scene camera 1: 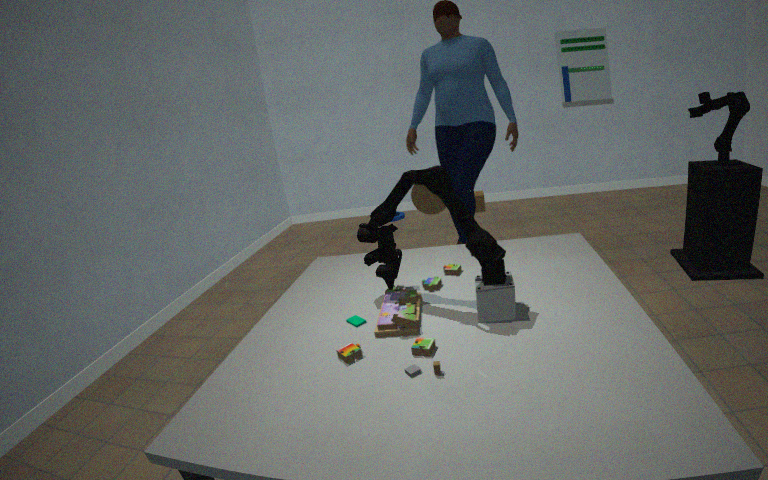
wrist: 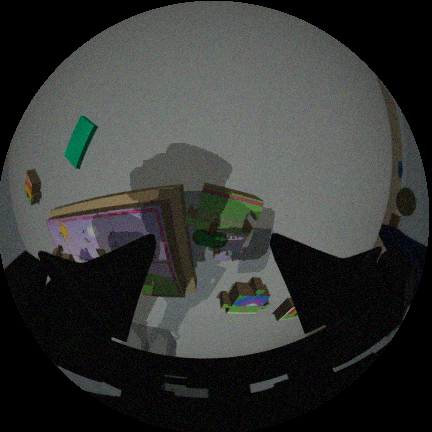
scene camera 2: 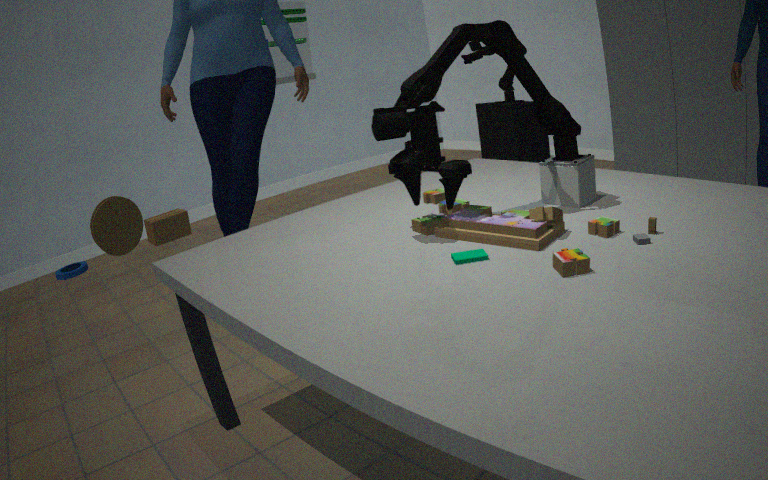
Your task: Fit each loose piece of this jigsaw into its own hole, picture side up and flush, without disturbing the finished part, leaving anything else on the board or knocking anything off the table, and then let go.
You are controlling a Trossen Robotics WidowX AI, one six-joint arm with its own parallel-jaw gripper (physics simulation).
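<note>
My gripper [scene camera 1: 390, 287] [scene camera 2: 433, 206] [wrist: 213, 239] is open and empty, low over a green tree piece [scene camera 2: 424, 224] [wrist: 225, 212] that lies picture side up beside the board's far end. The wooden board [scene camera 1: 394, 333] [scene camera 2: 509, 242] [wrist: 187, 250] holds the lilac and green finished part. A brown-sided block [scene camera 2: 546, 213] stands up from its near end; its picture is unclear. Other loose pieces lie on the table: a rainbow piece [scene camera 1: 431, 283] [wrist: 250, 299], a farther piece [scene camera 1: 451, 269] [scene camera 2: 433, 195], a green-yellow piece [scene camera 1: 423, 346] [scene camera 2: 603, 226] and a red-yellow piece [scene camera 1: 349, 352] [scene camera 2: 570, 263] [wrist: 32, 186]. My left finger hides part of the board.
A flat green tile [scene camera 1: 356, 320] [scene camera 2: 469, 256] [wrist: 81, 142] lies beside the board. A grey block [scene camera 1: 412, 370] [scene camera 2: 641, 239] and a small wooden block [scene camera 1: 436, 367] [scene camera 2: 652, 225] are near the green-yellow piece. A person [scene camera 1: 461, 84] [scene camera 2: 232, 113] stands beyond the table.
</note>
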